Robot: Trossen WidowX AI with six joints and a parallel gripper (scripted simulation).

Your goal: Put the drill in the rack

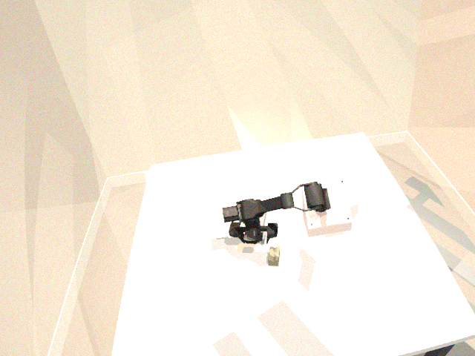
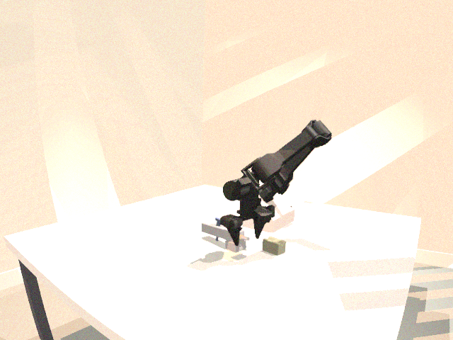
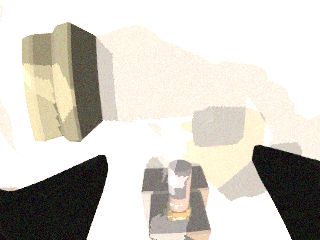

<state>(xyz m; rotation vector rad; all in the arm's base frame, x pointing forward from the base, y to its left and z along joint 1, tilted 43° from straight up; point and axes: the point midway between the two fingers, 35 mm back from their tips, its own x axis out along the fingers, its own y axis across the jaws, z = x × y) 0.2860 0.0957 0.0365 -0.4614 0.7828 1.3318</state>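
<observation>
Now: the drill 6 cm to the right of my gripper tip, 2 cm behind it and 1 cm above it. The rest, counted from my gripper tip: grey block fixture: 11 cm to the right, 3 cm behind, 1 cm below; blue T-shaped key: 14 cm to the right, 4 cm behind, 1 cm above; tan rack block: 6 cm to the left, 6 cm behind, 2 cm below.
</observation>
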